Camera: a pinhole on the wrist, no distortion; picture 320 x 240 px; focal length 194.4 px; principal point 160.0 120.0 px. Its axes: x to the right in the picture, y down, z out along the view. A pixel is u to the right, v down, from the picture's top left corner.
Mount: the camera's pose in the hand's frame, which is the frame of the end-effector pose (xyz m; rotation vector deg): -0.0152 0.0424 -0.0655 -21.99 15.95 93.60
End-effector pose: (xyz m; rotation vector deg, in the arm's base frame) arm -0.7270 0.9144 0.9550 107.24 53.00 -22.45
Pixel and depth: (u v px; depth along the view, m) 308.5 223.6 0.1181
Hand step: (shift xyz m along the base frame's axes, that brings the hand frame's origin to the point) 0.0613 -0.0817 0.1608
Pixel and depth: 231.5 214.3 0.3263
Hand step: 0.0825 -0.3057 0.2127
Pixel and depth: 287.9 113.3 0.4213
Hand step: 0.3341 -0.3140 0.2282
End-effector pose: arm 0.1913 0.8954 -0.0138 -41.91 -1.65 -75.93
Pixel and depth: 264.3 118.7 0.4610
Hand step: 0.4776 0.2115 -0.0414
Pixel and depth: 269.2 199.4 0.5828
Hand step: 0.5187 0.4718 -0.1413
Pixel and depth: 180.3 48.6 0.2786
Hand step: 0.2544 0.0482 0.0781
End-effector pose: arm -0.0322 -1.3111 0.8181 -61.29 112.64 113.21
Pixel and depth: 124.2 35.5 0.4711
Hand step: -0.3639 0.2983 0.0029
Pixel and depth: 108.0 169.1 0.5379
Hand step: -0.1063 0.4934 0.1419
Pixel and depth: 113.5 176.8 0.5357
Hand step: -0.0936 0.4912 0.1646
